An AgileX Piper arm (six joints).
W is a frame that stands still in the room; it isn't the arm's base.
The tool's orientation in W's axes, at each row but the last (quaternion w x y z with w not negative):
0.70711, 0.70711, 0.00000, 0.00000
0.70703, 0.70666, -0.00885, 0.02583
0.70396, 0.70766, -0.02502, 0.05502
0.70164, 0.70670, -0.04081, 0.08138
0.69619, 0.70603, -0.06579, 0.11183
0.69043, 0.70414, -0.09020, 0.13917
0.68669, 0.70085, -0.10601, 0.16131
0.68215, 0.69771, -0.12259, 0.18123
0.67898, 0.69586, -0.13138, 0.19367
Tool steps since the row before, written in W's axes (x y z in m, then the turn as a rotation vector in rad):
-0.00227, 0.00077, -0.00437, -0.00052, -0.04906, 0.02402
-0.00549, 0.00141, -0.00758, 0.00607, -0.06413, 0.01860
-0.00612, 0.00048, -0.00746, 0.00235, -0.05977, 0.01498
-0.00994, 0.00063, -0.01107, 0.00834, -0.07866, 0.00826
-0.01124, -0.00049, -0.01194, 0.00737, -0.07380, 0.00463
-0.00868, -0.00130, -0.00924, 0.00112, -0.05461, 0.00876
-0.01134, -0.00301, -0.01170, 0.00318, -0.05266, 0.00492
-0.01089, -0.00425, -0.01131, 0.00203, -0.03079, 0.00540
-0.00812, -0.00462, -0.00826, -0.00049, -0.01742, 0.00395
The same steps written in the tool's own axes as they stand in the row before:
-0.00227, -0.00437, -0.00077, -0.00052, 0.02402, 0.04906
-0.00582, -0.00730, -0.00155, 0.00543, 0.01828, 0.06428
-0.00690, -0.00672, -0.00072, 0.00151, 0.01507, 0.05977
-0.01165, -0.00920, -0.00118, 0.00518, 0.00765, 0.07899
-0.01387, -0.00876, -0.00019, 0.00364, 0.00427, 0.07410
-0.01125, -0.00594, 0.00075, 0.00031, 0.00960, 0.05448
-0.01506, -0.00656, 0.00214, 0.00093, 0.00520, 0.05272
-0.01492, -0.00554, 0.00334, 0.00176, 0.00526, 0.03083
-0.01130, -0.00356, 0.00389, -0.00006, 0.00451, 0.01729

